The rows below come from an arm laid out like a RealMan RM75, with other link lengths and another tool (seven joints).
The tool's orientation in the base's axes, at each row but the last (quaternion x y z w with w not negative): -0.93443 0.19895 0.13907 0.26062; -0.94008 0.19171 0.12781 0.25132; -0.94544 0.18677 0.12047 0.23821; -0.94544 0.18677 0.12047 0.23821; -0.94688 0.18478 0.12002 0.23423; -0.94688 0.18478 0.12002 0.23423; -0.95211 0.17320 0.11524 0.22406; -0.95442 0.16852 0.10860 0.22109; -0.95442 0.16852 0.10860 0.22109; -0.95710 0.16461 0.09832 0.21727; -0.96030 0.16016 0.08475 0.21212; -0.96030 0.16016 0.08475 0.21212
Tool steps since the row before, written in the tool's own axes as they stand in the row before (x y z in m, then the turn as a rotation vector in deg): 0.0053 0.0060 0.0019 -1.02 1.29 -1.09; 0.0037 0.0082 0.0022 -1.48 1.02 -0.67; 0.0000 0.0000 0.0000 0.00 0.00 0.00; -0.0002 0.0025 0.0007 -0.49 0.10 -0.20; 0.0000 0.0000 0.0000 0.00 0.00 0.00; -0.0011 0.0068 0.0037 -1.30 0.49 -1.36; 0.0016 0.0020 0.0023 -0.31 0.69 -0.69; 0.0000 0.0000 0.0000 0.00 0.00 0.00; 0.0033 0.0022 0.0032 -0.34 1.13 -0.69; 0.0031 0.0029 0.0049 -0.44 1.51 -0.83; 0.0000 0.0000 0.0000 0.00 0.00 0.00; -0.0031 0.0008 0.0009 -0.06 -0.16 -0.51
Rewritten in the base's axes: 0.0017 -0.0053 -0.0061 -1.30 -1.30 0.71; -0.0005 -0.0065 -0.0066 -1.66 -0.73 0.63; 0.0000 0.0000 0.0000 0.00 0.00 0.00; -0.0013 -0.0016 -0.0016 -0.45 -0.04 0.29; 0.0000 0.0000 0.0000 0.00 0.00 0.00; -0.0043 -0.0035 -0.0056 -1.18 -0.68 1.38; 0.0004 -0.0011 -0.0033 -0.45 -0.82 0.43; 0.0000 0.0000 0.0000 0.00 0.00 0.00; 0.0018 -0.0013 -0.0046 -0.64 -1.18 0.27; 0.0013 -0.0011 -0.0063 -0.85 -1.54 0.27; 0.0000 0.0000 0.0000 0.00 0.00 0.00; -0.0033 0.0005 -0.0004 0.05 -0.07 0.53
